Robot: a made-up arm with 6 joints. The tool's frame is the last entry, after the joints. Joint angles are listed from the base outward. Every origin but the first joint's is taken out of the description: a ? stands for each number. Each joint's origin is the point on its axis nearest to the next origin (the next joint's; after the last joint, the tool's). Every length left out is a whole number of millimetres.
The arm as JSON. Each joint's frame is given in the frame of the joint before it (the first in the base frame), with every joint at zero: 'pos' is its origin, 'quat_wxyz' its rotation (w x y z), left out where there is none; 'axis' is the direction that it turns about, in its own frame. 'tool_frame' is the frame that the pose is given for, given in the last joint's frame.
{
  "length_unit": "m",
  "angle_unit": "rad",
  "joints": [
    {
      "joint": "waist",
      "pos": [
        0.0,
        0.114,
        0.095
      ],
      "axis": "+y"
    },
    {
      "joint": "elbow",
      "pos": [
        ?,
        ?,
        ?
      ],
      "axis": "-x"
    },
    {
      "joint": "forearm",
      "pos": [
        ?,
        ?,
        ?
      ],
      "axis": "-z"
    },
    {
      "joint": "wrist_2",
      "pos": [
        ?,
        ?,
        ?
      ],
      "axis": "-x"
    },
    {
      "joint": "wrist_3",
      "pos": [
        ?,
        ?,
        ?
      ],
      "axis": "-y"
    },
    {
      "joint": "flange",
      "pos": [
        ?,
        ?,
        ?
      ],
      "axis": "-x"
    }
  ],
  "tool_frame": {
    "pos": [
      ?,
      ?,
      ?
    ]
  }
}
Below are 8 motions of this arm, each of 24 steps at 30 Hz.
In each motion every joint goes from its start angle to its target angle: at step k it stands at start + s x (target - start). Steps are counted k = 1, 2, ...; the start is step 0. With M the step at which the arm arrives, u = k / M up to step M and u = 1 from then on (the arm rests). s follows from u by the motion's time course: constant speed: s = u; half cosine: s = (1 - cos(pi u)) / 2; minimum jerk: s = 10 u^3 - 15 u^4 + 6 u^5.
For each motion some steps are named. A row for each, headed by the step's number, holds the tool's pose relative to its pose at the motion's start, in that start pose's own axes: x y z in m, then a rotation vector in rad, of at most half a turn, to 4 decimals.
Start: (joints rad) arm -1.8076 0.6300 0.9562 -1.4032 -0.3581 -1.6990
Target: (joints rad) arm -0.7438 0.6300 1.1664 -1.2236 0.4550 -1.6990
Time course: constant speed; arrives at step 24
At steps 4, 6, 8, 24:
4: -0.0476 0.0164 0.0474 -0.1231 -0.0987 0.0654
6: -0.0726 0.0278 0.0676 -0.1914 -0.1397 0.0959
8: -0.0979 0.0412 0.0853 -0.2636 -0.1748 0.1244
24: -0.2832 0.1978 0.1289 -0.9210 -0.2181 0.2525

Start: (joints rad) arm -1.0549 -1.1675 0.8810 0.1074 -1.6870 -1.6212
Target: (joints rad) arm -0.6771 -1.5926 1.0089 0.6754 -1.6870 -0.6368
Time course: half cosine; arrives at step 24
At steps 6, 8, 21, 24:
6: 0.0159 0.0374 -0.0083 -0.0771 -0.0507 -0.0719
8: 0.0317 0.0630 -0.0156 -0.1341 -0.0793 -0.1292
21: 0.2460 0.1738 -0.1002 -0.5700 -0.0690 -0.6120
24: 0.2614 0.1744 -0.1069 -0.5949 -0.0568 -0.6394

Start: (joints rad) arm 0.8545 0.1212 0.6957 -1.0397 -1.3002 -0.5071
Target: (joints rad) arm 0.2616 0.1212 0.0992 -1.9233 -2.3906 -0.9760
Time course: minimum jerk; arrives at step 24
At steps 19, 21, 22, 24:
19: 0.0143 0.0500 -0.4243 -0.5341 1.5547 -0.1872
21: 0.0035 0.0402 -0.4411 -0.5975 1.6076 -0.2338
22: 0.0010 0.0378 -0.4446 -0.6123 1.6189 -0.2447
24: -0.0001 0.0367 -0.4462 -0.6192 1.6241 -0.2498

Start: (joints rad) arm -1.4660 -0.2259 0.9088 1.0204 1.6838 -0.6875
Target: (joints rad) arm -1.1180 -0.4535 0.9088 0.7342 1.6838 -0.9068
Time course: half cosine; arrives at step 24
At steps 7, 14, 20, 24:
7: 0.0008 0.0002 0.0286 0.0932 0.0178 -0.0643
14: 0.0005 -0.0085 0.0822 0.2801 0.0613 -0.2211
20: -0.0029 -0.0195 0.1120 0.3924 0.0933 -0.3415
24: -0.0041 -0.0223 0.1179 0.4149 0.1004 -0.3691

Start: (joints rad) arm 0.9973 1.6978 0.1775 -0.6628 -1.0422 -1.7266
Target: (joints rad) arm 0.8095 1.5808 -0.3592 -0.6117 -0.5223 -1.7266
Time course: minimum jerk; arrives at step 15
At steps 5, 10, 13, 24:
5: 0.0040 -0.0175 -0.0122 -0.0375 0.0490 0.0513
10: 0.0087 -0.0633 -0.0535 -0.1248 0.2182 0.2054
13: 0.0079 -0.0774 -0.0690 -0.1471 0.2835 0.2598
24: 0.0077 -0.0788 -0.0706 -0.1492 0.2903 0.2654

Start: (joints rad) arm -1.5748 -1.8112 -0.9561 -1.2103 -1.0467 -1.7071
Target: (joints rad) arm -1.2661 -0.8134 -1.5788 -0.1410 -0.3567 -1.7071
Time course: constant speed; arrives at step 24
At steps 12, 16, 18, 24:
12: -0.2489 -0.1153 0.0626 -0.2606 -0.7472 0.0372
16: -0.3208 -0.1625 0.0427 -0.3767 -0.9183 -0.0222
18: -0.3522 -0.1867 0.0261 -0.4361 -0.9843 -0.0649
24: -0.4236 -0.2594 -0.0460 -0.6061 -1.0940 -0.2334

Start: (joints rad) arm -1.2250 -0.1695 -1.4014 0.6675 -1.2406 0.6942
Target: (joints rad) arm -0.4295 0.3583 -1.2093 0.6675 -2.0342 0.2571
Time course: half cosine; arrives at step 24
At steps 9, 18, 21, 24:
9: -0.1053 0.0427 -0.0208 0.1110 0.2418 0.4450
18: -0.3414 0.1563 -0.1498 0.0251 0.7543 1.0810
21: -0.4019 0.1759 -0.1921 -0.0398 0.8623 1.1713
24: -0.4241 0.1818 -0.2085 -0.0663 0.9000 1.1993

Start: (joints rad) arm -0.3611 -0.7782 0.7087 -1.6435 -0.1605 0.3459
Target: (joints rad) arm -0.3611 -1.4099 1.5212 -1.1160 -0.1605 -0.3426
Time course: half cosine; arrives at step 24
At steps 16, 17, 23, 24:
16: -0.1050 -0.2455 -0.0654 0.4473 -0.5001 -0.5425
17: -0.1159 -0.2610 -0.0759 0.4719 -0.5363 -0.5873
23: -0.1585 -0.3106 -0.1183 0.5473 -0.6635 -0.7499
24: -0.1595 -0.3116 -0.1194 0.5487 -0.6663 -0.7536

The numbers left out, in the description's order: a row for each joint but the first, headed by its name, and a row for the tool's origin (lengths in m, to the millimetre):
elbow: 0.091 0.0 0.08
forearm: 0.0 -0.09 -0.427
wrist_2: 0.162 0.151 0.0
wrist_3: 0.0 0.32 0.025
flange: 0.067 0.0 -0.068
tool: 0.0 0.094 0.389

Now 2 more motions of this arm.
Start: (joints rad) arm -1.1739 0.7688 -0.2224 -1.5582 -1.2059 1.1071
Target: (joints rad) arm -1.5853 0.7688 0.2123 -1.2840 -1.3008 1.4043
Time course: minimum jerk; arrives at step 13
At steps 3, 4, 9, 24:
3: 0.0045 0.0138 0.0010 -0.0564 -0.0068 -0.0559
4: 0.0105 0.0267 0.0015 -0.1143 -0.0130 -0.1157
9: 0.0698 0.0600 0.0076 -0.4736 -0.0294 -0.5708
24: 0.0829 0.0515 0.0145 -0.5472 -0.0270 -0.6952

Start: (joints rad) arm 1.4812 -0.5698 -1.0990 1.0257 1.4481 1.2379
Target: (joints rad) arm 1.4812 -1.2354 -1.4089 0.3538 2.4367 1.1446
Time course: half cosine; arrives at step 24
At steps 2, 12, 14, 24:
2: 0.0168 0.0024 -0.0024 -0.0023 0.0075 -0.0308
12: 0.4184 -0.0407 -0.1182 -0.1506 0.1420 -0.9106
14: 0.4952 -0.0798 -0.1558 -0.2159 0.1548 -1.1443
24: 0.6396 -0.2202 -0.2553 -0.4597 0.1472 -1.7938

